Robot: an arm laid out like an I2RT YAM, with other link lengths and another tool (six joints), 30 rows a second.
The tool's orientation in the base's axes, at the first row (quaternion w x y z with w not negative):
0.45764, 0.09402, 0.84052, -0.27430
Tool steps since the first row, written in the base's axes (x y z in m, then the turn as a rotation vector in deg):
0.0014, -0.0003, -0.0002, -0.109, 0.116, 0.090
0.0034, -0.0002, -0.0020, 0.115, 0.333, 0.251
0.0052, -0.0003, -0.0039, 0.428, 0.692, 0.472
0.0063, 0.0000, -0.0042, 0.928, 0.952, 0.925
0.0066, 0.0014, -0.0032, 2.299, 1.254, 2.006
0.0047, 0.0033, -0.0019, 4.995, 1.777, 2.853
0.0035, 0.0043, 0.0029, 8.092, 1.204, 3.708
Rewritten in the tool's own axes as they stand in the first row. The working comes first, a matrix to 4 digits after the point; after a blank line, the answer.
The tool's axes in the first row as the columns of a matrix, in the base's axes (used below as rounded here):
-0.5634, 0.4091, 0.7177
-0.0930, 0.8318, -0.5472
-0.8209, -0.3751, -0.4306

-0.0006, 0.0004, 0.0013, -0.023, 0.018, -0.180
-0.0003, 0.0020, 0.0034, -0.302, 0.230, -0.208
0.0003, 0.0033, 0.0056, -0.693, 0.574, -0.275
-0.0001, 0.0042, 0.0063, -1.371, 0.825, -0.253
-0.0012, 0.0051, 0.0053, -3.059, 1.231, 0.100
-0.0014, 0.0054, 0.0024, -5.321, 2.451, 1.384
-0.0048, 0.0039, -0.0011, -7.715, 2.921, 3.552

